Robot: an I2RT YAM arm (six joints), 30 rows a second.
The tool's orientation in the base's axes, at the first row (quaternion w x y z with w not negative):
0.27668, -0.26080, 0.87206, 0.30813
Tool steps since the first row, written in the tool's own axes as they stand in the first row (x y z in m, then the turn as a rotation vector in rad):
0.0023, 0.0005, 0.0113, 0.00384, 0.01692, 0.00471
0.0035, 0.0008, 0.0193, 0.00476, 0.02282, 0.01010
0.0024, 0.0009, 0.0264, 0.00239, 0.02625, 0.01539
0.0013, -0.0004, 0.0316, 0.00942, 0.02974, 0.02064
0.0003, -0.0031, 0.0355, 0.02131, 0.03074, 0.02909
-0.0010, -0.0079, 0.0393, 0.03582, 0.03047, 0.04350
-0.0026, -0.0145, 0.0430, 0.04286, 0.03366, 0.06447
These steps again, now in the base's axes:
0.0017, 0.0074, -0.0087, -0.01180, 0.01352, 0.00109
0.0032, 0.0127, -0.0146, -0.01440, 0.02091, -0.00073
0.0062, 0.0179, -0.0185, -0.01316, 0.02751, -0.00133
0.0095, 0.0209, -0.0218, -0.01865, 0.03144, -0.00793
0.0132, 0.0220, -0.0247, -0.02501, 0.03449, -0.02074
0.0183, 0.0218, -0.0283, -0.03052, 0.04001, -0.03964
0.0248, 0.0203, -0.0323, -0.03077, 0.05445, -0.05670

